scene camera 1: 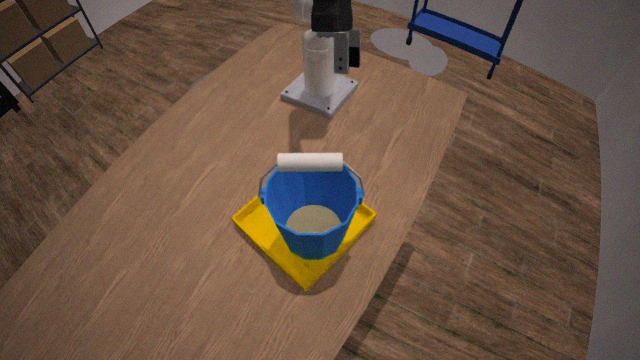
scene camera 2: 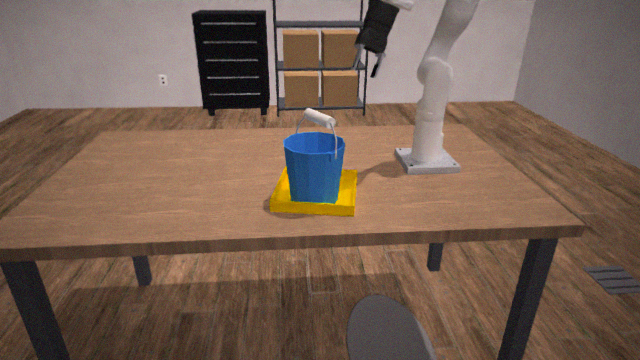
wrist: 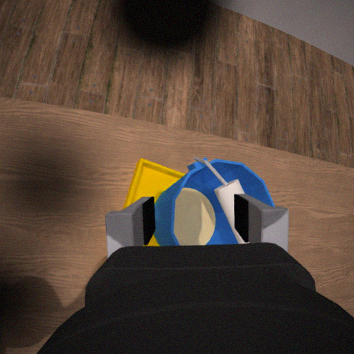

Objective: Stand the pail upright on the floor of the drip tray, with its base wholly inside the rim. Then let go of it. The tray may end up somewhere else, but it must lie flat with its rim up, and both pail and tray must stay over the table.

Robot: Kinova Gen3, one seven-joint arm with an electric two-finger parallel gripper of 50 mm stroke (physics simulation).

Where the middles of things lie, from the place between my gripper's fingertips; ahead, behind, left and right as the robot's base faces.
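There is the yellow drip tray [scene camera 1: 254, 220], and my hand is 12 cm short of it and 3 cm to the left of it, 35 cm above it.
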